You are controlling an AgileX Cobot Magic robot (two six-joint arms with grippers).
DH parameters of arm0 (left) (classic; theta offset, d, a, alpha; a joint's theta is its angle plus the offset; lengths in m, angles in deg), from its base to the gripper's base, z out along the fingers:
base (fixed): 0 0 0 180
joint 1: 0 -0.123 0 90
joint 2: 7.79 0 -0.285 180
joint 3: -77.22 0 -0.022 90
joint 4: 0 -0.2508 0 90
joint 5: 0 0 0.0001 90
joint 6: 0 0.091 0 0
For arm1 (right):
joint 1: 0 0.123 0 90
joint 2: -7.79 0 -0.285 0
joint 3: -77.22 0 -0.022 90
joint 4: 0 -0.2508 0 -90
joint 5: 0 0 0.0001 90
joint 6: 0 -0.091 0 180
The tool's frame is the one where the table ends.
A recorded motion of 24 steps. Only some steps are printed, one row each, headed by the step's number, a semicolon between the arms.
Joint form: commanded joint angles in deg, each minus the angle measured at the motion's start. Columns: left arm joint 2, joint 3, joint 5, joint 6, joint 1, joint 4; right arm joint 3, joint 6, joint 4, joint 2, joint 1, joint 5.
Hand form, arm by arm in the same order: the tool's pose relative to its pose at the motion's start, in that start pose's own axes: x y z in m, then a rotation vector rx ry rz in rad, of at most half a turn. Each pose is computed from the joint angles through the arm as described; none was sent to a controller.
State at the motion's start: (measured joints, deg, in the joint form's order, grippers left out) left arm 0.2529 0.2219 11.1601 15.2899 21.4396 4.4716; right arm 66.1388 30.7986 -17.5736 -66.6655 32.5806 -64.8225
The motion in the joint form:
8: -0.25 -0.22 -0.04 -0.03 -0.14 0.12; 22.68 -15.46 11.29 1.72 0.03 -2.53
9: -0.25 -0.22 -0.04 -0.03 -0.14 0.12; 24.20 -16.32 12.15 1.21 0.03 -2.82
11: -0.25 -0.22 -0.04 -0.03 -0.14 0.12; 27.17 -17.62 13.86 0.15 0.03 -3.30
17: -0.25 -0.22 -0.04 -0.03 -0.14 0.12; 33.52 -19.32 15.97 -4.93 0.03 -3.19
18: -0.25 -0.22 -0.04 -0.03 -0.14 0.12; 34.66 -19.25 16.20 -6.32 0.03 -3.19
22: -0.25 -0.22 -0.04 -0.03 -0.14 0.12; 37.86 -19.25 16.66 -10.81 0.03 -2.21
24: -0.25 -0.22 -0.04 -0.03 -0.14 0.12; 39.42 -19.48 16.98 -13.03 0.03 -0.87
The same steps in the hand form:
8: 0.0010 -0.0001 -0.0001 -0.0023 -0.0008 -0.0028; -0.0434 -0.0021 -0.1102 0.2759 -0.2879 0.1068
9: 0.0010 -0.0001 -0.0001 -0.0023 -0.0008 -0.0028; -0.0464 -0.0034 -0.1145 0.2912 -0.2968 0.1155
11: 0.0010 -0.0001 -0.0001 -0.0023 -0.0008 -0.0028; -0.0522 -0.0062 -0.1226 0.3226 -0.3142 0.1266
17: 0.0010 -0.0001 -0.0001 -0.0023 -0.0008 -0.0028; -0.0743 -0.0193 -0.1221 0.3592 -0.3307 0.1449
18: 0.0010 -0.0001 -0.0001 -0.0023 -0.0008 -0.0028; -0.0795 -0.0230 -0.1186 0.3620 -0.3250 0.1437
22: 0.0010 -0.0001 -0.0001 -0.0023 -0.0008 -0.0028; -0.0966 -0.0354 -0.1046 0.3682 -0.3174 0.1434
24: 0.0010 -0.0001 -0.0001 -0.0023 -0.0008 -0.0028; -0.1058 -0.0421 -0.0975 0.3761 -0.3278 0.1445

